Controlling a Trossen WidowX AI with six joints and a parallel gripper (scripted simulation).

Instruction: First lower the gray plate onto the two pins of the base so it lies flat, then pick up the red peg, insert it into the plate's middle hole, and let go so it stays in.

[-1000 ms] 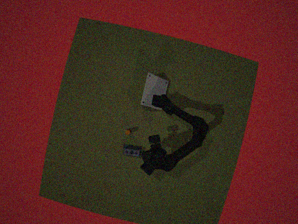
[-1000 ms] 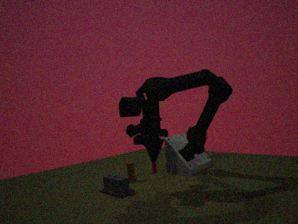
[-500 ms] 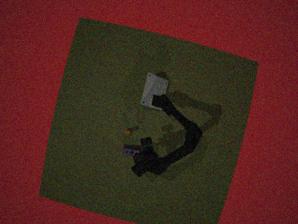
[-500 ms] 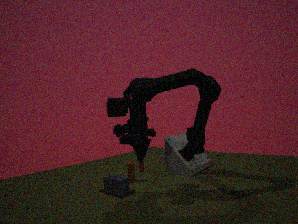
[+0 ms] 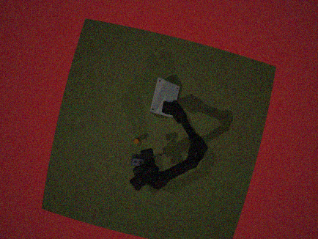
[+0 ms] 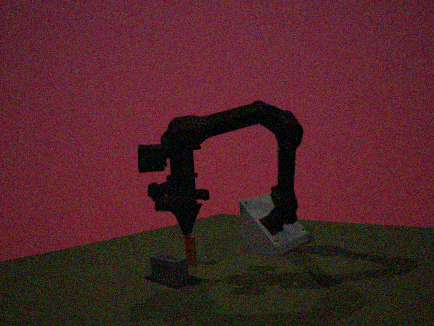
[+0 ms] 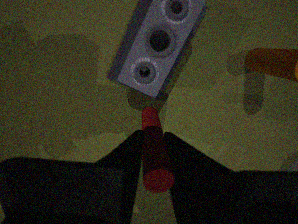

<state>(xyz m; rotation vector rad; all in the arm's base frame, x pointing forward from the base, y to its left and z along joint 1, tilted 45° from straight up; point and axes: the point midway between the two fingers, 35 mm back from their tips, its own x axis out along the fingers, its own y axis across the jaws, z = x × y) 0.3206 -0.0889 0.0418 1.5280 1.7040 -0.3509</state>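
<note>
Right now my gripper tip is 2 cm short of the gray plate, 6 cm to the left of it and 7 cm above it. From my gripper tip the other things lie so: red peg (right at my gripper tip); then orange cylinder (10 cm behind, 10 cm to the right, 8 cm below).
</note>
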